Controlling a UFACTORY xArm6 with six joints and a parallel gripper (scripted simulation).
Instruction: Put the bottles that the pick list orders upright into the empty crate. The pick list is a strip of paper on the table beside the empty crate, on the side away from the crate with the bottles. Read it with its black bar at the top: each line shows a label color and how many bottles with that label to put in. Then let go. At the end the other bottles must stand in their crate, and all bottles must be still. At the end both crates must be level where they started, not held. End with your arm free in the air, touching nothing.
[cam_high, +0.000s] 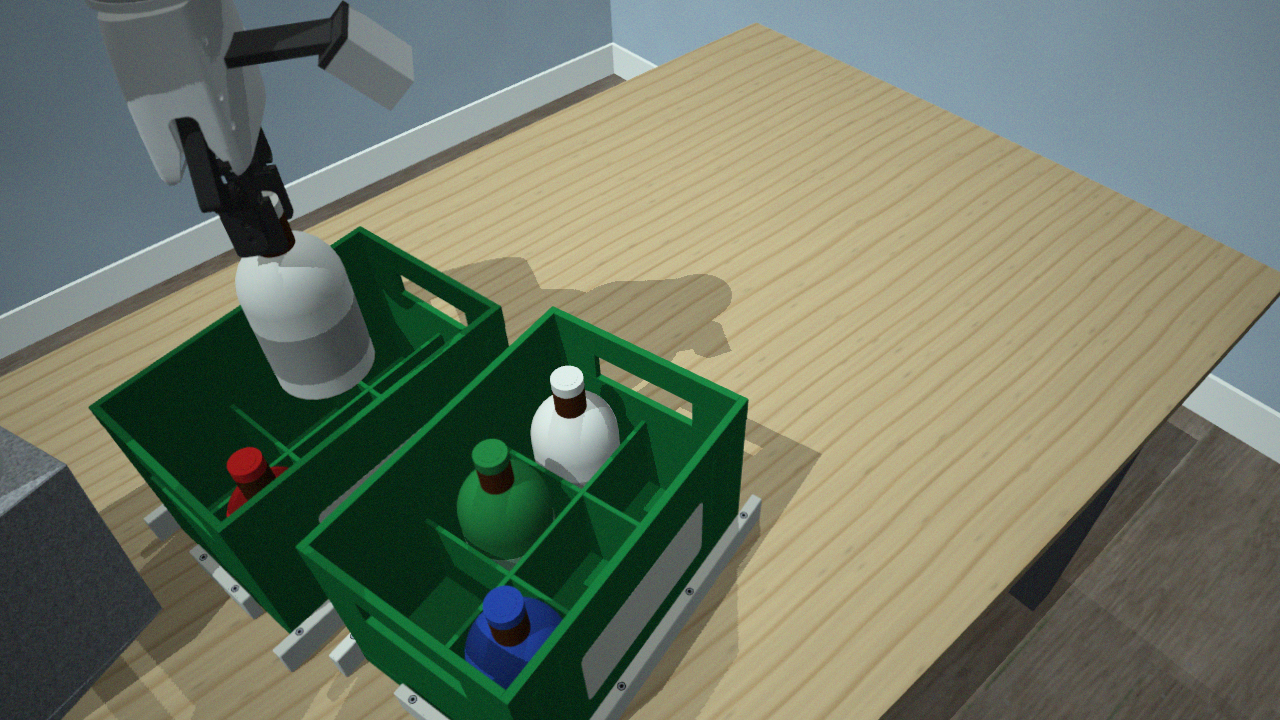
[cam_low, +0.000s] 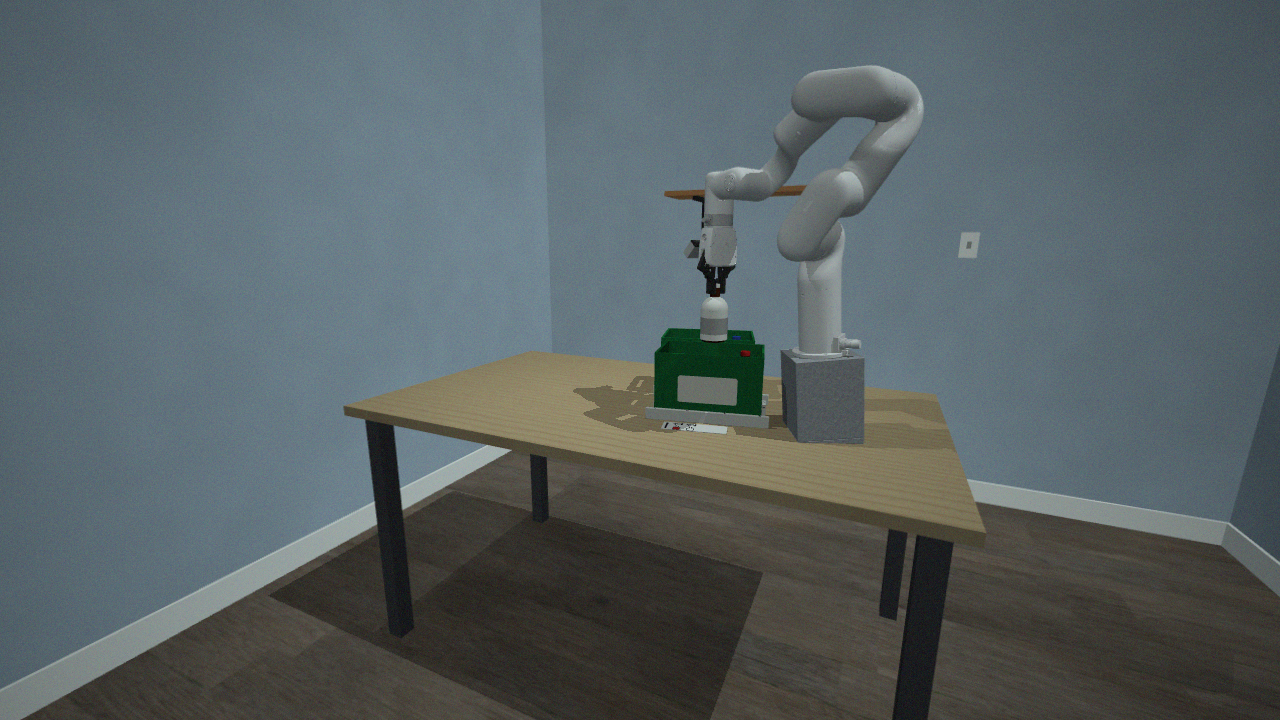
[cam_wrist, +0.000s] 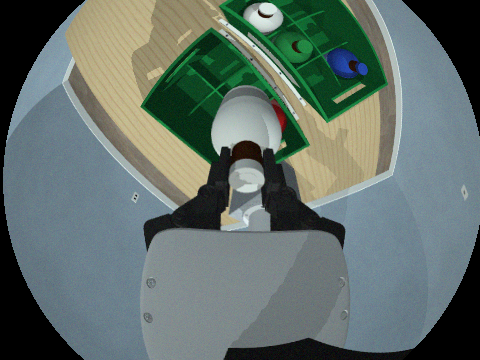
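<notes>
Now: hand 80 mm past the red-label bottle, 30 mm to the left of it and 250 mm above it. From my hand the other things lie so: blue bottle (40 mm ahead, 240 mm to the right, 250 mm below); then pick list (50 mm behind, 180 mm to the left, 340 mm below); then green bottle (80 mm ahead, 120 mm to the right, 250 mm below).
</notes>
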